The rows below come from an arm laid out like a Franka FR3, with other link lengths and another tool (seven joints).
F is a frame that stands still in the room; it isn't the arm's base.
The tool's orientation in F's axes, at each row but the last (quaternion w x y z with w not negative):
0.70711 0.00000 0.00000 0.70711
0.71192 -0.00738 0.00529 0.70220
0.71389 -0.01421 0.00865 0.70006
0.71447 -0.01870 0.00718 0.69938
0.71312 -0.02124 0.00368 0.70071
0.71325 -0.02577 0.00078 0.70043
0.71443 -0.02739 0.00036 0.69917
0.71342 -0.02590 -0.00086 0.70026
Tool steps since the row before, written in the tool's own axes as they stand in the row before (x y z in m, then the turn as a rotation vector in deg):
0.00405 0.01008 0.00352 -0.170 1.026 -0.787
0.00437 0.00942 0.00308 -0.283 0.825 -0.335
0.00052 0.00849 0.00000 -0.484 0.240 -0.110
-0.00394 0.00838 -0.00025 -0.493 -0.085 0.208
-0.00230 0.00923 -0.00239 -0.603 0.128 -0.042
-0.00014 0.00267 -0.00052 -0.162 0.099 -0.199
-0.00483 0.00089 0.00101 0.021 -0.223 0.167
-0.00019 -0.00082 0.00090 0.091 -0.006 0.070
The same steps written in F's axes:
-0.01008 0.00405 0.00352 -1.026 -0.170 -0.787
-0.00937 0.00455 0.00297 -0.828 -0.278 -0.332
-0.00848 0.00068 -0.00009 -0.249 -0.483 -0.096
-0.00846 -0.00377 -0.00025 0.071 -0.487 0.227
-0.00921 -0.00223 -0.00254 -0.138 -0.602 -0.024
-0.00265 -0.00011 -0.00061 -0.095 -0.168 -0.196
-0.00104 -0.00477 0.00116 0.217 0.023 0.175
0.00078 -0.00017 0.00094 0.005 0.093 0.067

